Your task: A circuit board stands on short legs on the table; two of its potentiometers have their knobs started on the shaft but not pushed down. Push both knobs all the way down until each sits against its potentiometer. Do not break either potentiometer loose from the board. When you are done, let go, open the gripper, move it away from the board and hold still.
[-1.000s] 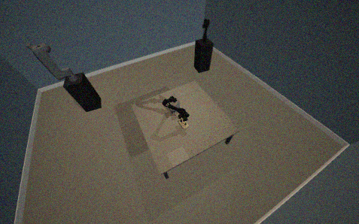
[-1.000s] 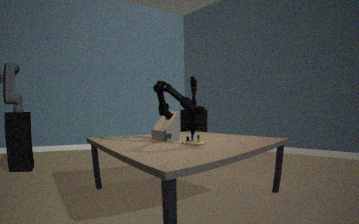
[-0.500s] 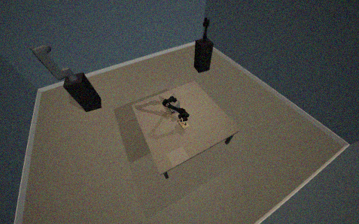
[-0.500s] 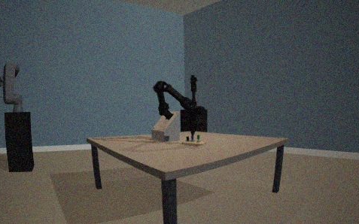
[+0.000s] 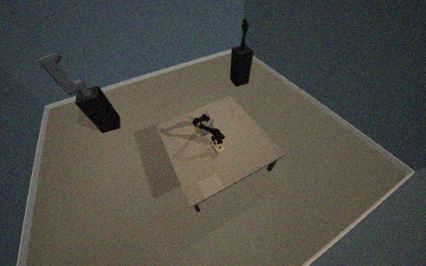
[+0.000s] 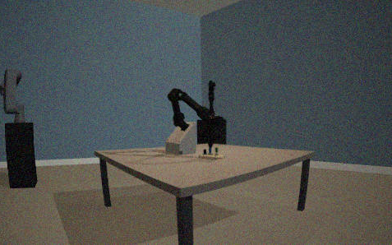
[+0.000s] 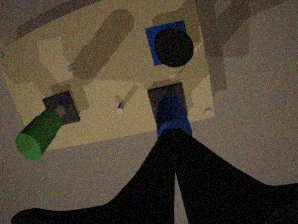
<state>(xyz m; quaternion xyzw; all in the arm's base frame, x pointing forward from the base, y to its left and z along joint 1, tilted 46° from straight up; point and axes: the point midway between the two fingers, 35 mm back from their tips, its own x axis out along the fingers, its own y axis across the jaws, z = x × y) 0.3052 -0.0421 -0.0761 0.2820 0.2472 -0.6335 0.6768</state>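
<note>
The blue knob lies 20 mm below my gripper tip.
</note>
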